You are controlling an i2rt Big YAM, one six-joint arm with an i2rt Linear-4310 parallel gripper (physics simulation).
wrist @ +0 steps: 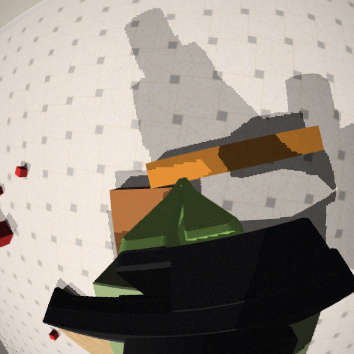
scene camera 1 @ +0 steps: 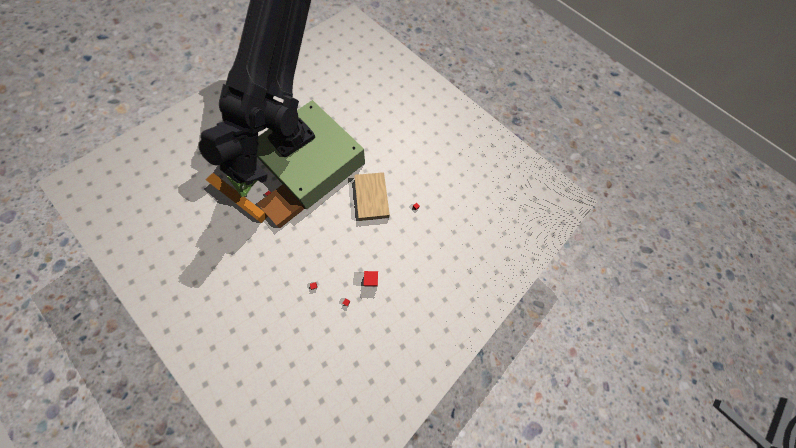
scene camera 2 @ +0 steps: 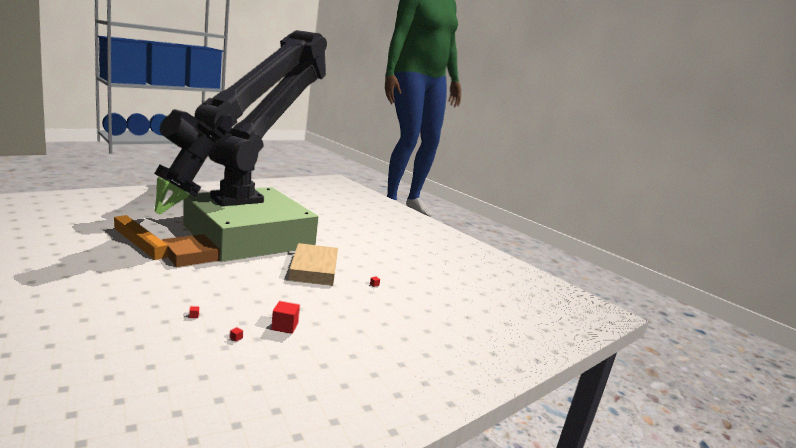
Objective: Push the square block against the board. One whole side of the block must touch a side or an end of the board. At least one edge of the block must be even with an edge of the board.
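Places are measured from the arm's base along level axes (x ahead, y left, z up), in metres.
Where they show: gripper, between the fingertips: [wrist: 183,183] [scene camera 1: 243,195] [scene camera 2: 157,213]; arm's base, origin of its link: [scene camera 1: 292,138] [scene camera 2: 237,199].
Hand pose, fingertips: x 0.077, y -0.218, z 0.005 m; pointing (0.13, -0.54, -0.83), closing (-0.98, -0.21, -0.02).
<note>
Each offset is from my fingertips to the top centre of the thing.
The square block {0.061 m left, 0.051 m ahead, 0.062 m down} [scene camera 1: 282,208] [scene camera 2: 192,248] [wrist: 135,205], brown, lies flat by the front corner of the arm's green base. The board [scene camera 1: 253,208] [scene camera 2: 140,235] [wrist: 200,167], a long narrow orange bar, lies to its left in the scene views. The board's near end is at the block's left side; the two are at an angle, and whether they touch is unclear. My gripper [scene camera 1: 245,193] [scene camera 2: 159,212] [wrist: 183,183], with green fingers, is shut and empty. It hangs above the table between board and base, and in the wrist view hides part of the block.
The green base [scene camera 1: 328,147] [scene camera 2: 270,239] stands right behind the block. A tan wooden block {0.300 m left, 0.209 m ahead, 0.062 m down} [scene camera 1: 371,194] [scene camera 2: 314,259] lies to the right. A larger red cube {0.124 m left, 0.413 m ahead, 0.052 m down} [scene camera 1: 370,278] [scene camera 2: 285,317] and small red cubes lie farther forward; a small red piece {0.054 m left, 0.010 m back, 0.076 m down} [scene camera 1: 267,193] shows behind the block.
</note>
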